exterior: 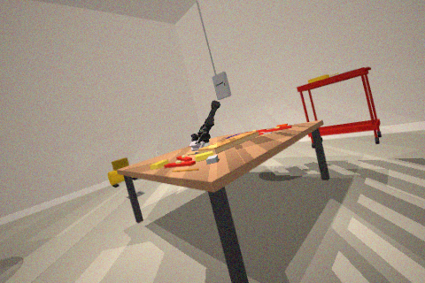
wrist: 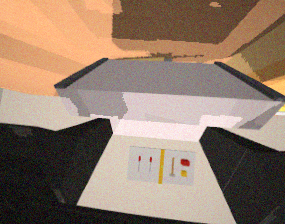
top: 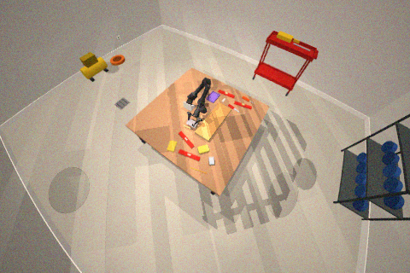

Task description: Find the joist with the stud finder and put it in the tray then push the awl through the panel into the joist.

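Right now the awl is 7 cm below my gripper tip and 2 cm to the right of it. Round my gripper tip: grey stud finder: 1 cm below, 1 cm ahead; small grey block: 43 cm ahead, 16 cm to the right, 7 cm below; purple flat tray: 52 cm to the left, 10 cm behind, 7 cm below.
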